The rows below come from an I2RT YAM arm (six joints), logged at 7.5 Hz.
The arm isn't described. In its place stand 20 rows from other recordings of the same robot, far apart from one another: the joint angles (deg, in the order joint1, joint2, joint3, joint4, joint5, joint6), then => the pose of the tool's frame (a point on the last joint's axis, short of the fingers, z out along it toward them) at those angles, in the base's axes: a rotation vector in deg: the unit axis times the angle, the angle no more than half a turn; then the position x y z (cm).
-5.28 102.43 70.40 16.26 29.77 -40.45 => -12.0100, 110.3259, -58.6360, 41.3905, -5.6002, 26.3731
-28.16 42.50 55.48 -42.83 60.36 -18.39 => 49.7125, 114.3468, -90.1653, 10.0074, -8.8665, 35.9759
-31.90 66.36 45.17 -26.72 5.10 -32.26 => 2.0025, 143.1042, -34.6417, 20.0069, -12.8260, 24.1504
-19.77 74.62 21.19 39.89 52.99 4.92 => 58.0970, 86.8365, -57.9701, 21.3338, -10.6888, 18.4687
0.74 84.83 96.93 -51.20 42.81 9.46 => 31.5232, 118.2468, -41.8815, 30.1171, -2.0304, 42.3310
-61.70 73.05 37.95 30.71 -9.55 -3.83 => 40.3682, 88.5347, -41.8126, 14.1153, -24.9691, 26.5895
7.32 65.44 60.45 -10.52 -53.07 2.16 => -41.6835, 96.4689, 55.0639, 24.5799, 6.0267, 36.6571
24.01 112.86 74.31 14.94 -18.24 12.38 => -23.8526, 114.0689, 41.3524, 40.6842, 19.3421, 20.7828
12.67 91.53 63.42 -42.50 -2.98 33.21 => 28.2878, 160.1765, 14.7272, 29.9889, 6.9315, 21.1557
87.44 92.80 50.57 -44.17 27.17 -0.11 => -107.7148, 114.1448, -24.0287, 2.7909, 26.0283, 15.1484
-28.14 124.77 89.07 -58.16 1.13 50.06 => -111.2074, -136.9336, 2.8380, 34.9875, -18.7926, 12.6777
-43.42 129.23 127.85 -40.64 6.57 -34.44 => 14.5167, 139.2115, -45.3745, 37.0961, -35.6654, 29.8873
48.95 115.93 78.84 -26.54 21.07 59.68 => 20.1752, 146.1501, 12.0573, 28.1980, 30.4322, 15.4971
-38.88 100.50 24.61 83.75 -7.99 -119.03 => -74.4544, 75.3511, -117.5129, 23.2172, -18.0849, 16.5041
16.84 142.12 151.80 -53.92 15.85 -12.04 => -25.5760, 130.6278, -16.1332, 51.7121, 14.6364, 30.0421
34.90 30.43 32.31 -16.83 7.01 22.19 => -6.8431, 106.9307, 33.5214, 11.8043, 7.7051, 28.7013
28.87 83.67 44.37 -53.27 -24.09 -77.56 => -134.8331, 101.8227, 34.4087, 18.0135, 11.5910, 16.0752
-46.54 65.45 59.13 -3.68 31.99 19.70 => 74.6226, 70.4577, -47.2544, 16.7240, -20.3899, 36.8208
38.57 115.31 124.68 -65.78 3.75 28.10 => -12.0973, 148.1269, 20.5845, 33.4064, 26.3416, 36.0012
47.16 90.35 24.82 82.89 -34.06 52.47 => -30.8743, 84.9864, 103.2376, 17.3376, 21.6291, 21.0235
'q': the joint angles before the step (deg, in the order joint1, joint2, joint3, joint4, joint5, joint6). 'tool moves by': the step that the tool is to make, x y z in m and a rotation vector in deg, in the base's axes. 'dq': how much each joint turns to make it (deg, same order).
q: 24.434, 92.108, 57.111, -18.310, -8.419, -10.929
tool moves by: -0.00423, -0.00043, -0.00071, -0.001, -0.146, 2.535
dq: 0.087, -0.732, -0.905, -0.016, -1.411, -2.028
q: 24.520, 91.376, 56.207, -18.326, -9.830, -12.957
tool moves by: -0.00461, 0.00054, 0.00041, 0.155, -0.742, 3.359
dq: 0.240, -0.903, -0.926, 0.271, -1.726, -2.649
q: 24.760, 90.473, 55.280, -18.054, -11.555, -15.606
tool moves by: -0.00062, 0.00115, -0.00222, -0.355, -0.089, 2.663
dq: 0.098, 0.338, -0.078, -0.143, -1.236, -2.328
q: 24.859, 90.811, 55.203, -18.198, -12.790, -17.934
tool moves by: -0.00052, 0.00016, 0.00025, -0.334, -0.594, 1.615
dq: 0.011, -0.100, -0.061, -0.016, -0.502, -1.664
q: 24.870, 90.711, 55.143, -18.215, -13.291, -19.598
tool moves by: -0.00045, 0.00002, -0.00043, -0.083, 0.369, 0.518
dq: -0.003, 0.069, 0.080, -0.470, -0.371, -0.385
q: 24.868, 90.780, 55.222, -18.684, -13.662, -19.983
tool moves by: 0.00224, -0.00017, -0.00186, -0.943, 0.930, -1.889
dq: -0.039, 0.771, 0.629, -0.814, 1.448, 1.274
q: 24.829, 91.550, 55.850, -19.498, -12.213, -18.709
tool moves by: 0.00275, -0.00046, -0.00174, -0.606, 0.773, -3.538
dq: -0.044, 0.694, 0.455, -0.177, 2.170, 2.801
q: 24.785, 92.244, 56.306, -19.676, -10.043, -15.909
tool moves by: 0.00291, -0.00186, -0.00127, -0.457, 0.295, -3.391
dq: -0.296, 0.485, 0.257, 0.150, 1.988, 2.421
